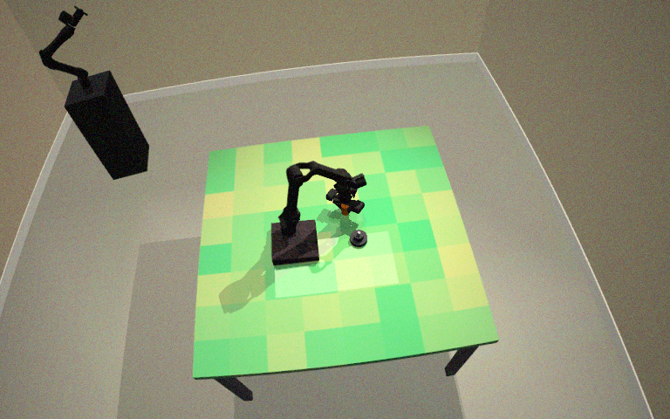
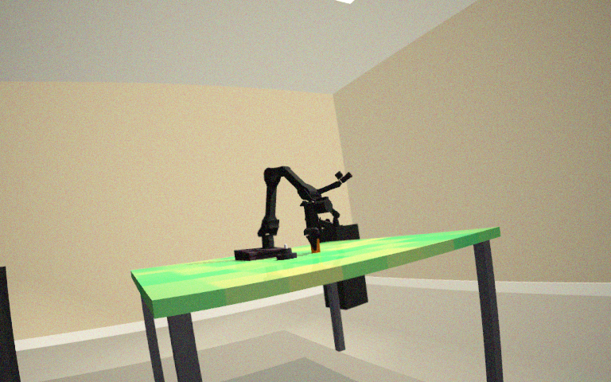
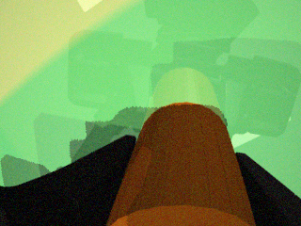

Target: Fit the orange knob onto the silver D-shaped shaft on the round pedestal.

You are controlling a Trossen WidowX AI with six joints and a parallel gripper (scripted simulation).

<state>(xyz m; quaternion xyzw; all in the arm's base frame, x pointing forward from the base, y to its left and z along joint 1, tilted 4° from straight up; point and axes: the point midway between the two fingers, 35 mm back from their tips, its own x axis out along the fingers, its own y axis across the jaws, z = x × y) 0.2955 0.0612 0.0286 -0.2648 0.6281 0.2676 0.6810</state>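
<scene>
Now: gripper tip 3 cm below the orange knob. From my gripper tip the other things lie so: round dark pedestal (17 cm to the right, 2 cm ahead, 2 cm above).
</scene>
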